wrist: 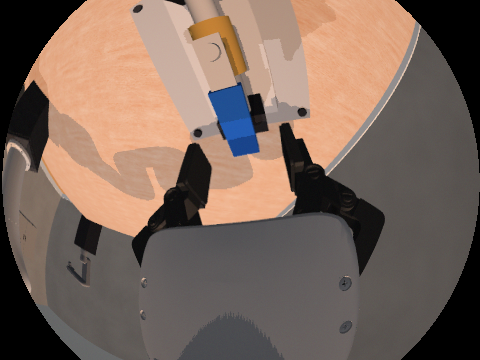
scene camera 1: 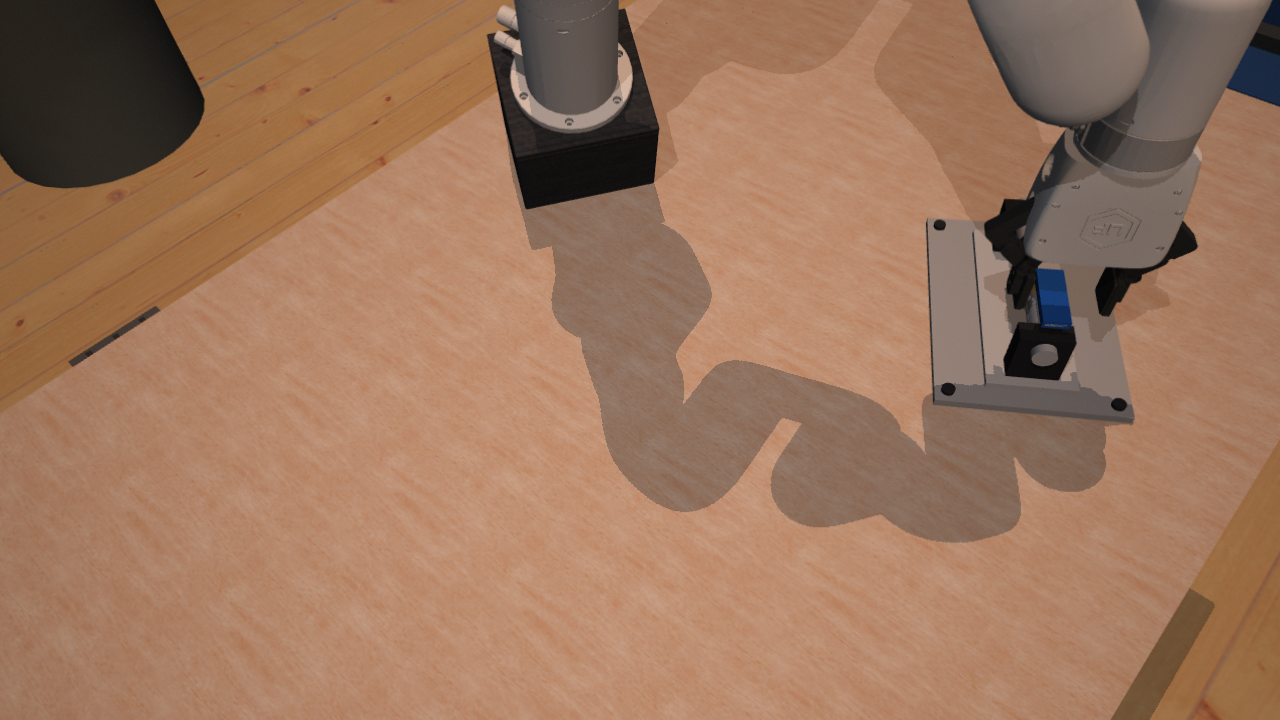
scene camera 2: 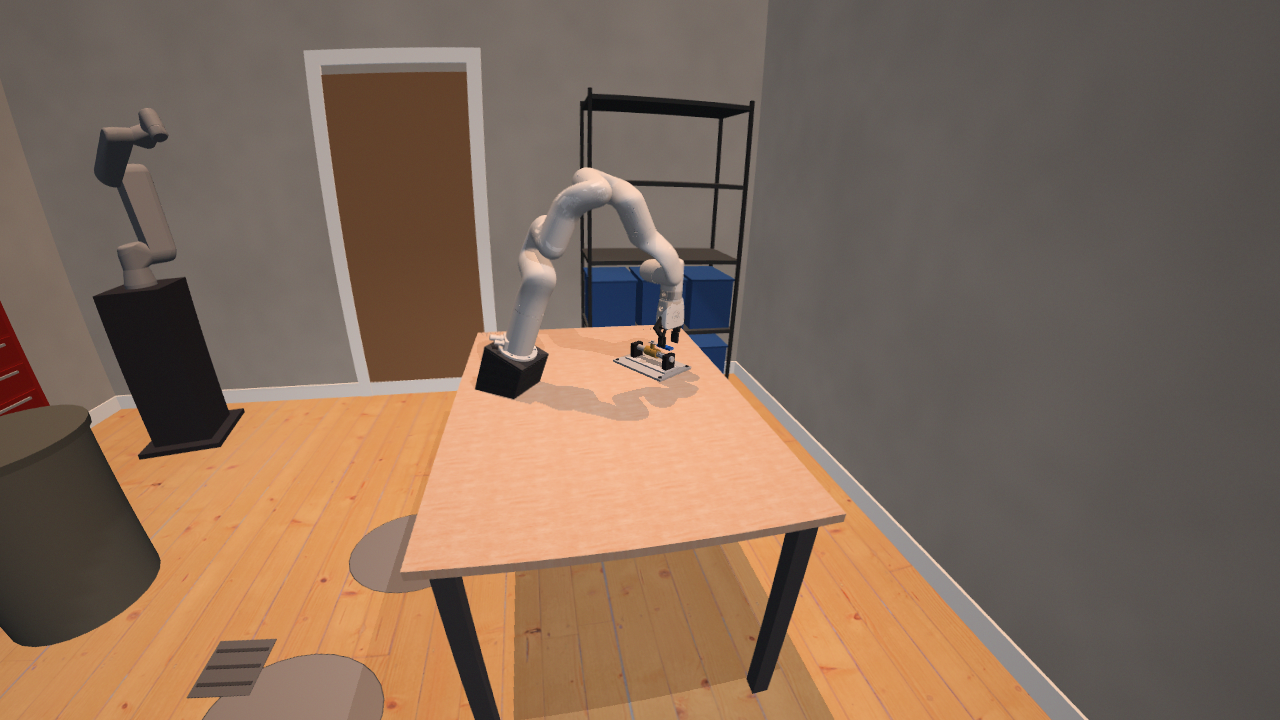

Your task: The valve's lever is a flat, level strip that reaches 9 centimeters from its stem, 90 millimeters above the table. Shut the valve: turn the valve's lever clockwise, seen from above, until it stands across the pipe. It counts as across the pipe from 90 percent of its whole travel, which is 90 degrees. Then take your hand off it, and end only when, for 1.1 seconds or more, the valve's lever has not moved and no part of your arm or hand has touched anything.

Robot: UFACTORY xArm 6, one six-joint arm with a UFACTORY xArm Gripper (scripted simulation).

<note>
I see my gripper (scene camera 1: 1058,300) and a lever (scene camera 1: 1053,304).
My gripper shows as well in the wrist view (wrist: 241,146). The lever is seen too in the wrist view (wrist: 227,97).
</note>
